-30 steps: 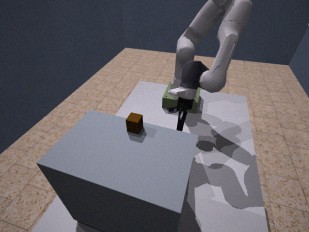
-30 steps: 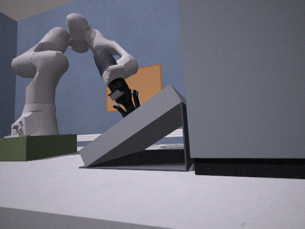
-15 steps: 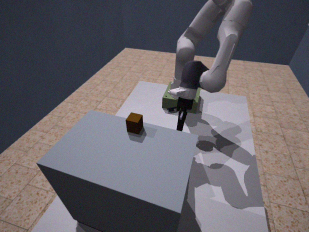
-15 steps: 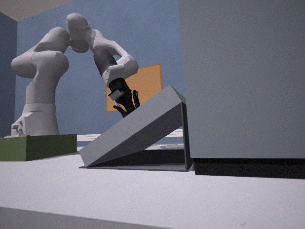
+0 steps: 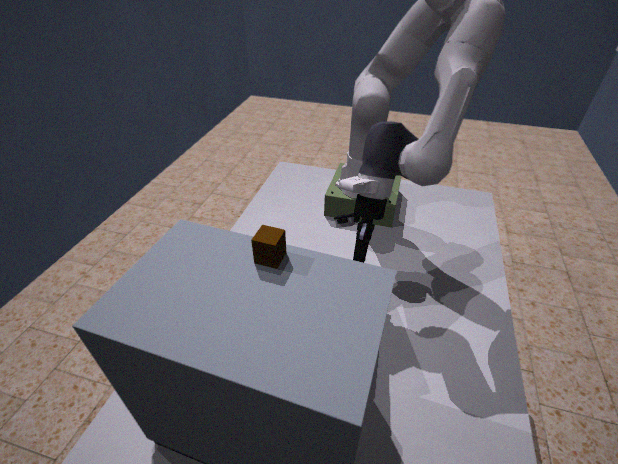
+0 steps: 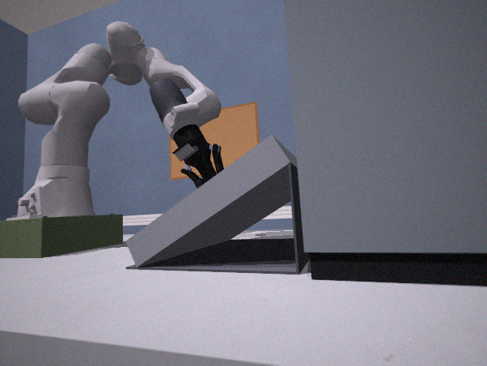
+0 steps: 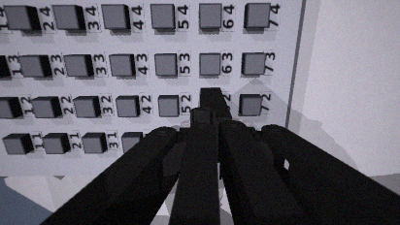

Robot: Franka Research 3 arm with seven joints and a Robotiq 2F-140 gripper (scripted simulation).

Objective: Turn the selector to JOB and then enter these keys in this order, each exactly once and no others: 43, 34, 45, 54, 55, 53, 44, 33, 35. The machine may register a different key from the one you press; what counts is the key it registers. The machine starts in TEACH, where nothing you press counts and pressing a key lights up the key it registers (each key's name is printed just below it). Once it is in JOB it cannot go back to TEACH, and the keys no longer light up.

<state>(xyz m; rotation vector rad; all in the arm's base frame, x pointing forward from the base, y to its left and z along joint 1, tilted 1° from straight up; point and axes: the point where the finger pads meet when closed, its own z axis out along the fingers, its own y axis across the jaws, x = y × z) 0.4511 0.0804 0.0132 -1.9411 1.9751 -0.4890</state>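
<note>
Now: the key 53 50 mm ahead of my hand, 30 mm to the right of it and 10 mm below it. Round my hand: key 73: 50 mm below, 30 mm to the right, 10 mm behind; then key 72: 50 mm below, 10 mm behind; then key 62: 30 mm below, 20 mm ahead.
</note>
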